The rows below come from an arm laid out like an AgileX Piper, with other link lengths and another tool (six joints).
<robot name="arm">
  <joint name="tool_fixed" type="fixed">
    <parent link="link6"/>
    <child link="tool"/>
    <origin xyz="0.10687 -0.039 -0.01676" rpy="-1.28 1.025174 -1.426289"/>
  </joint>
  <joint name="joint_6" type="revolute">
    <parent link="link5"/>
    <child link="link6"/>
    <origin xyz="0.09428 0 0.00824" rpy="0 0 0"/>
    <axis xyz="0.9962 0 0.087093"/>
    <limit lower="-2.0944" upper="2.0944"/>
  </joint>
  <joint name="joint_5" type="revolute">
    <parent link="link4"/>
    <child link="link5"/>
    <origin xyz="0 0 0" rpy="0 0 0"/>
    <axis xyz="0 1 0"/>
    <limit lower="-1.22" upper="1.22"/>
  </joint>
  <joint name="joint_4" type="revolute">
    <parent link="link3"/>
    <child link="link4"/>
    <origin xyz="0.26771 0 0.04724" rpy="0 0 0"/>
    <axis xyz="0.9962 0 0.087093"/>
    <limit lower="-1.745" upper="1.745"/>
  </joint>
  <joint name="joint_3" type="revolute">
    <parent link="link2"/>
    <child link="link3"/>
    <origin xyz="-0.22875 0 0.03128" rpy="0 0 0"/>
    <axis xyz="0 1 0"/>
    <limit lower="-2.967" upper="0"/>
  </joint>
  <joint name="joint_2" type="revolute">
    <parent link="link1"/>
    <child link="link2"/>
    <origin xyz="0 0 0" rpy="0 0 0"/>
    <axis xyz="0 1 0"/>
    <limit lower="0" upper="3.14"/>
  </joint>
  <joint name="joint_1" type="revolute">
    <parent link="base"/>
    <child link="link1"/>
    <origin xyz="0 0 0.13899" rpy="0 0 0"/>
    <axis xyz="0 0 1"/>
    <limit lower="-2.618" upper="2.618"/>
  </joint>
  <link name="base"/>
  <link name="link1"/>
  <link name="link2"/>
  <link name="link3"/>
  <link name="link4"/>
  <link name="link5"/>
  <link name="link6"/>
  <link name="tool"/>
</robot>
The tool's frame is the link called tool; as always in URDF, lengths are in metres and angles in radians.
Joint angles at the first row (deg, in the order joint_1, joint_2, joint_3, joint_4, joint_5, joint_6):
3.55 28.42 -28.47 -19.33 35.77 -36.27
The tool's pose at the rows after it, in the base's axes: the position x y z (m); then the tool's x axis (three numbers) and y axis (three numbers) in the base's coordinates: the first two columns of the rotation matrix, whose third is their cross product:
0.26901 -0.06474 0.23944 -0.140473 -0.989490 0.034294 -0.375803 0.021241 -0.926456
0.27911 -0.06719 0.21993 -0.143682 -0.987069 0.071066 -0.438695 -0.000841 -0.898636
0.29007 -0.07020 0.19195 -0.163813 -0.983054 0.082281 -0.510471 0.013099 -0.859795
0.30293 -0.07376 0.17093 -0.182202 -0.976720 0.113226 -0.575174 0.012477 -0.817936
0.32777 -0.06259 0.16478 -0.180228 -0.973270 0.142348 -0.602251 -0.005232 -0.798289
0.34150 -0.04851 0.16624 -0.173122 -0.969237 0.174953 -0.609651 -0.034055 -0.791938
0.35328 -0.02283 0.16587 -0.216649 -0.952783 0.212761 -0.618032 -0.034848 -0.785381
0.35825 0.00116 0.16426 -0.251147 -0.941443 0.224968 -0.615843 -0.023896 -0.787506
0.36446 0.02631 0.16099 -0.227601 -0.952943 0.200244 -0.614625 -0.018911 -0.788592
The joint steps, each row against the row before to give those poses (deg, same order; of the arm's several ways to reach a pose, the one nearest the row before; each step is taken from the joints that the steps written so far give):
0.00 3.69 0.00 -1.54 -3.05 -1.05
0.00 5.39 0.00 -2.74 -1.09 1.70
0.00 7.34 -0.21 -3.43 -1.60 4.65
0.37 8.34 -2.18 -4.74 -0.46 5.18
3.81 9.55 -5.40 -7.69 0.69 9.13
4.23 4.86 -3.61 -5.70 2.56 6.55
8.15 7.49 -5.60 -7.72 7.60 12.79
5.98 5.34 -4.16 -3.00 5.56 7.77
3.41 3.02 -2.85 0.65 0.49 1.98

